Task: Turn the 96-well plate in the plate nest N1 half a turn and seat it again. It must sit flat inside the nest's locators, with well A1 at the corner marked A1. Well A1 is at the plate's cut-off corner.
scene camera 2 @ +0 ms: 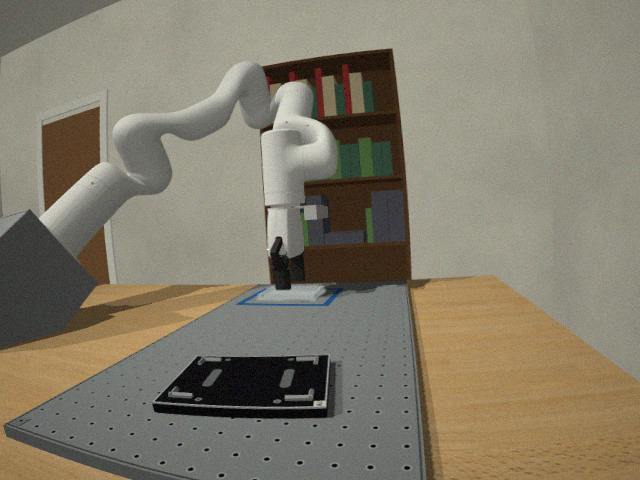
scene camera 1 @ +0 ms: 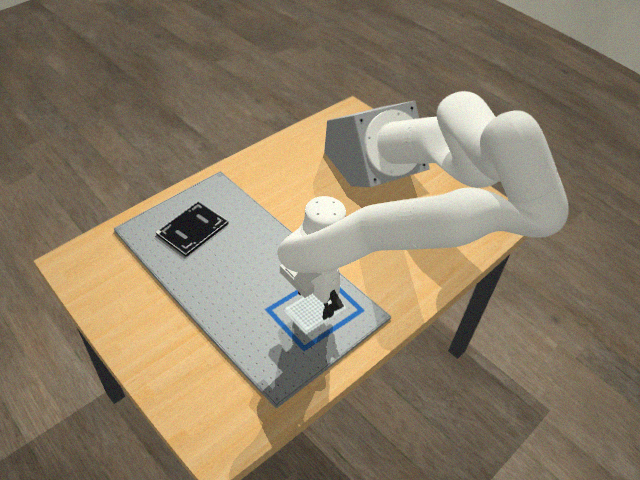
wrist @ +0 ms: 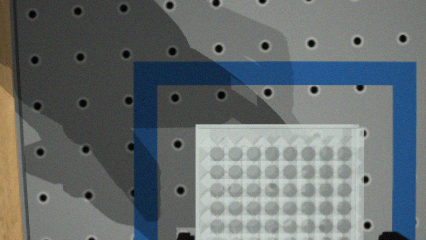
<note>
I see my gripper (scene camera 1: 315, 304), a 96-well plate (scene camera 1: 309, 310) and a black plate nest N1 (scene camera 2: 244, 381).
The 96-well plate also shows in scene camera 2 (scene camera 2: 297, 293) and in the wrist view (wrist: 265, 159). The black plate nest N1 shows as well in scene camera 1 (scene camera 1: 188, 223).
</note>
